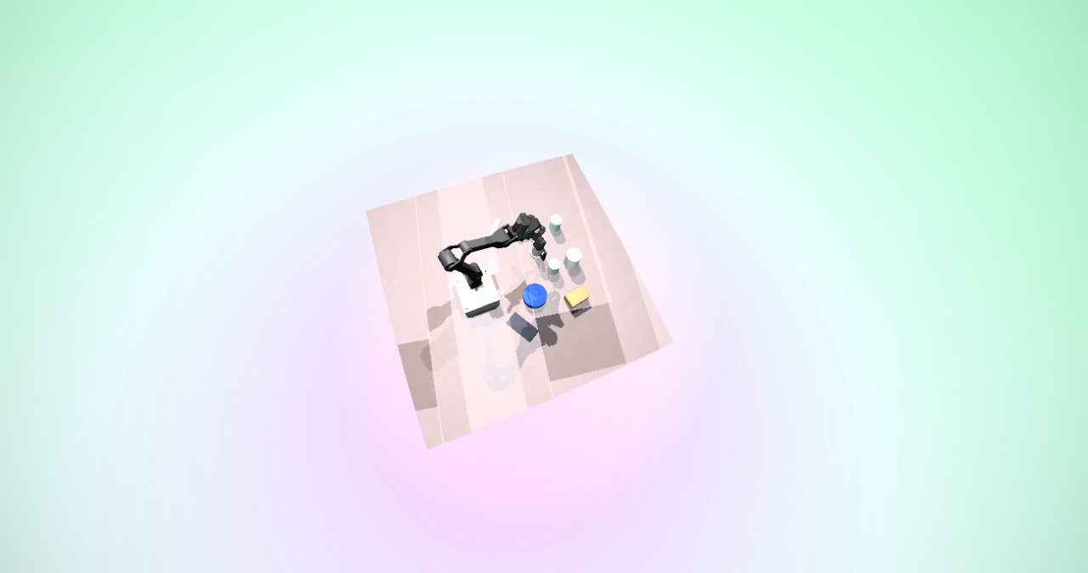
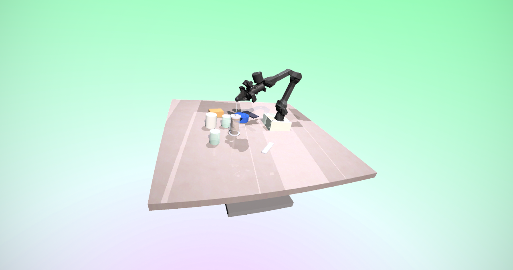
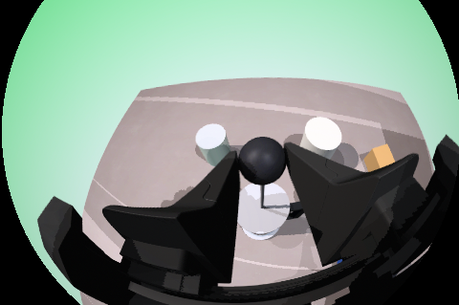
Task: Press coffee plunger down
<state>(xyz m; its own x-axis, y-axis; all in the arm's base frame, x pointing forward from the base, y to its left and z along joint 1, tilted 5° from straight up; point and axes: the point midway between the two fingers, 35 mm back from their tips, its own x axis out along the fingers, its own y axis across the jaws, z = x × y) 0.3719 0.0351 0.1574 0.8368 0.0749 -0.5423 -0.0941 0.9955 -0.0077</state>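
The coffee press is 13 cm below my gripper tip, 2 cm to the right of it and 1 cm behind it. The rest, counted from my gripper tip: blue disc 23 cm below, 22 cm to the right, 14 cm behind; then orange block 32 cm to the right, 23 cm below, 5 cm ahead.
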